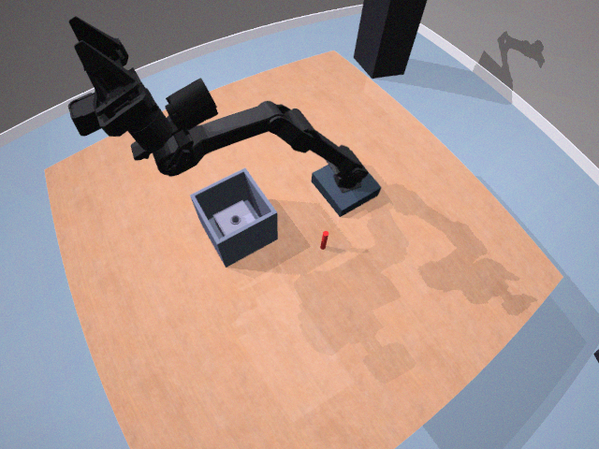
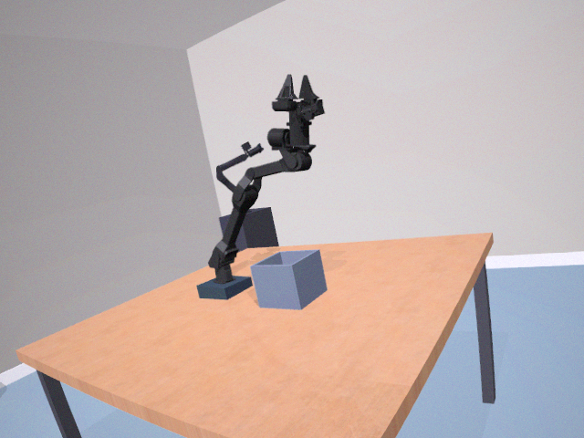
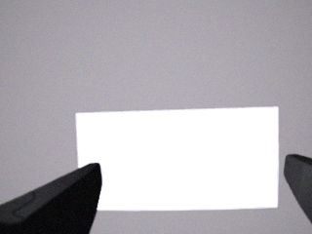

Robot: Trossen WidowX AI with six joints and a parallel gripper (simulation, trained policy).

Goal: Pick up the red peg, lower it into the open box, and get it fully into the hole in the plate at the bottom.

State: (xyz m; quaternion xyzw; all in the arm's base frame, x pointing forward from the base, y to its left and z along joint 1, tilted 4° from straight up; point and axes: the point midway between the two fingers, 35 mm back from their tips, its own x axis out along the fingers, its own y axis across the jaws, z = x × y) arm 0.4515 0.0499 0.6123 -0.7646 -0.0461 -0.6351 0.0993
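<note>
Right now the red peg is 350 mm behind my gripper tip, 60 mm to the left of it and 630 mm below it. Also, from my gripper tip: grey plate: 150 mm behind, 60 mm to the right, 620 mm below.
</note>
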